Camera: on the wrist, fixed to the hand. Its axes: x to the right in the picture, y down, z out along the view.
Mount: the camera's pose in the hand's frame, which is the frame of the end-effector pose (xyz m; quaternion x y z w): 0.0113 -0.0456 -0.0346 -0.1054 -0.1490 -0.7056 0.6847
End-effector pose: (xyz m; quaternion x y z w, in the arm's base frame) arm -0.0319 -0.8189 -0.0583 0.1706 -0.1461 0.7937 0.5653
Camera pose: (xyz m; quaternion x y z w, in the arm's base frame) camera 0.0042 -0.7801 -0.0827 0.2786 -0.1475 0.1038 0.9433
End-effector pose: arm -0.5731 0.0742 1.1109 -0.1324 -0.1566 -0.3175 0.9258
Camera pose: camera -0.5862 0.0213 1.0901 -0.1250 -0.3051 -0.8674 0.3726
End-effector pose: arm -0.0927 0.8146 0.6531 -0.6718 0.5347 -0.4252 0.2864
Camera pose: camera -0.1007 0.8182 0.7108 0.9308 0.1058 0.3368 0.0951
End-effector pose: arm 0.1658 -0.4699 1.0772 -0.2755 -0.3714 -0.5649 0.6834
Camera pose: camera 0.1290 -0.5134 1.0647 0.0828 0.4910 0.8671 0.0150
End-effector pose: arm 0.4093 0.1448 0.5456 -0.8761 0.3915 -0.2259 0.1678
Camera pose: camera 0.4256 0.1612 0.5992 0.9275 0.3513 0.1013 0.0785
